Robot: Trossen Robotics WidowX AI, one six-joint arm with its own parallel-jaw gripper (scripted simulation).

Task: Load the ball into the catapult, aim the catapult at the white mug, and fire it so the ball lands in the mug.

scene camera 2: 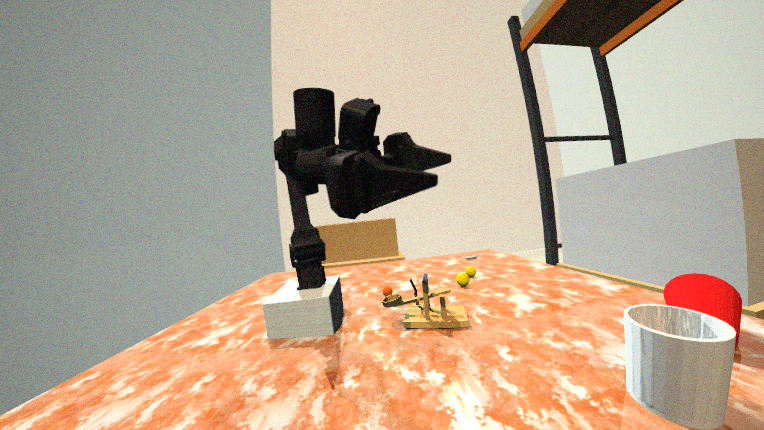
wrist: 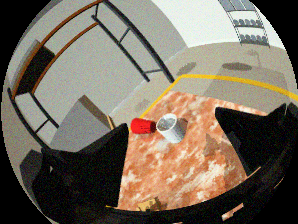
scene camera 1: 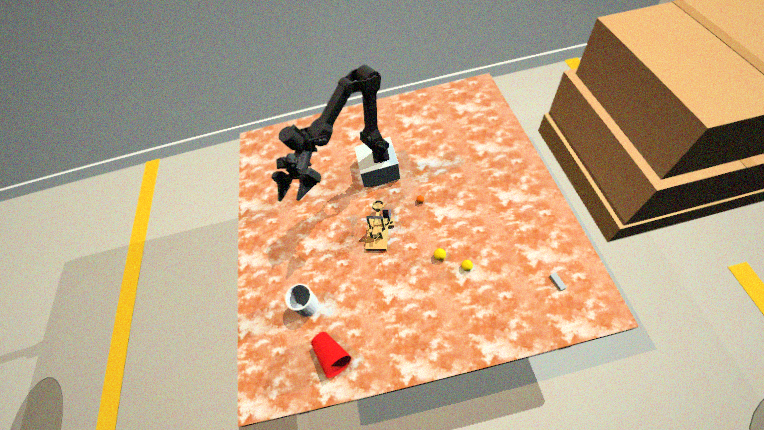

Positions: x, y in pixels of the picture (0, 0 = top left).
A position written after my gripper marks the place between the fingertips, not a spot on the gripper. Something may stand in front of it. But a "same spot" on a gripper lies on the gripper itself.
my gripper: scene camera 2; wrist 174, 119; scene camera 1
same spot on my gripper: point(scene camera 2: 374, 184) = point(scene camera 1: 284, 184)
